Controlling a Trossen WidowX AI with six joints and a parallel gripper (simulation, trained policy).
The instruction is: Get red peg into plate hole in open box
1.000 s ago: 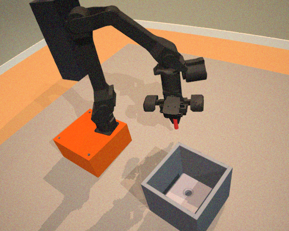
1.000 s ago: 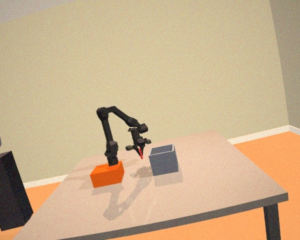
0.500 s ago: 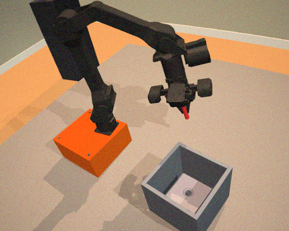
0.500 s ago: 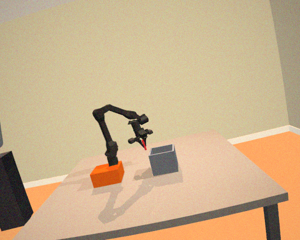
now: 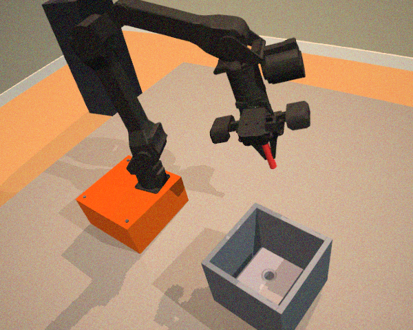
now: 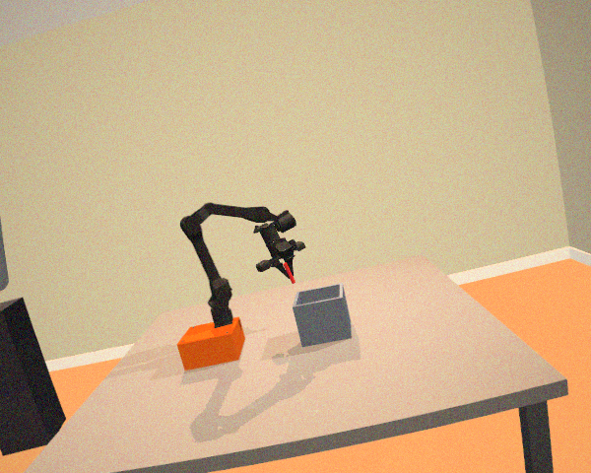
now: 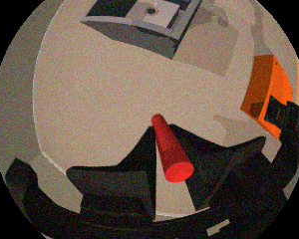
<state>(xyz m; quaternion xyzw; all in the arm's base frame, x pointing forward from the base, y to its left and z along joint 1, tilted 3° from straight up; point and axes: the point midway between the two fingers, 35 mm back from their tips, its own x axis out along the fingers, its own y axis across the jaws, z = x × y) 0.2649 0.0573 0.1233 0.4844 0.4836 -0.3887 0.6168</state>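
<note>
Now: gripper tip 50 mm short of the pale plate, 190 mm to the left of it and 120 mm above it. Round my gripper tip: red peg: 20 mm above.
</note>
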